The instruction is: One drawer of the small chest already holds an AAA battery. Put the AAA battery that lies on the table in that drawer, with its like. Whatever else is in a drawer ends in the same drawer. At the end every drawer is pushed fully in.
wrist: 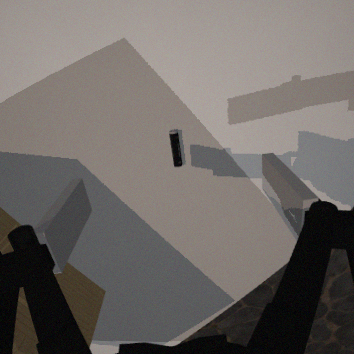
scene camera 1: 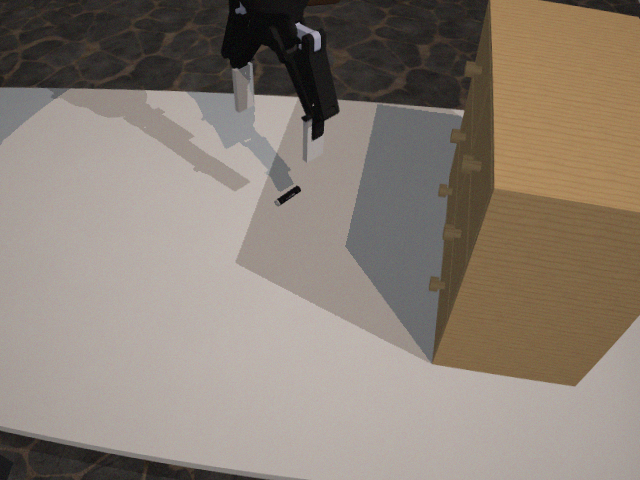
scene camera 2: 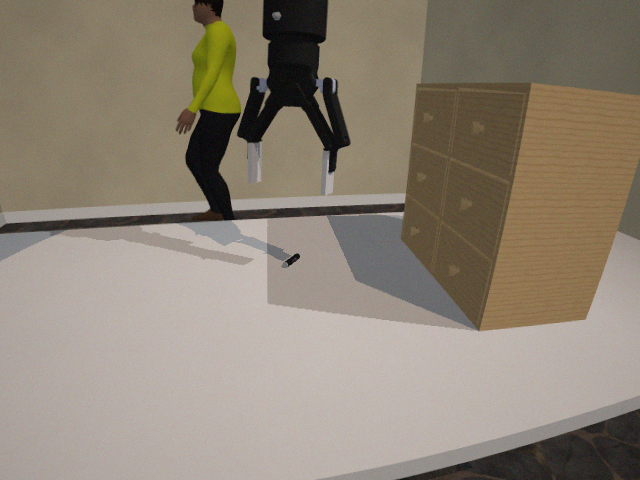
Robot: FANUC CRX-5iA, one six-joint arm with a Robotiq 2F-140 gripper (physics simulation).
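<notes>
The AAA battery (scene camera 1: 287,196) (scene camera 2: 291,260) (wrist: 176,148) is a small black cylinder with a pale end and lies on its side on the white table (scene camera 1: 155,310) (scene camera 2: 206,387) (wrist: 225,40). My gripper (scene camera 1: 278,135) (scene camera 2: 290,187) (wrist: 173,183) is wide open and empty. It points down and hangs well above the battery. The small wooden chest (scene camera 1: 558,103) (scene camera 2: 558,206) (wrist: 85,295) stands to the right in both scene views. Its drawers are in two columns of three rows, each with a small knob, and all look shut. What they hold is hidden.
A person in a yellow top (scene camera 2: 217,67) stands behind the table in the second scene view. The table's front edge (scene camera 2: 491,445) shows there, with dark stone floor (scene camera 2: 584,439) beyond it. Shadows of the arm and chest fall across the tabletop.
</notes>
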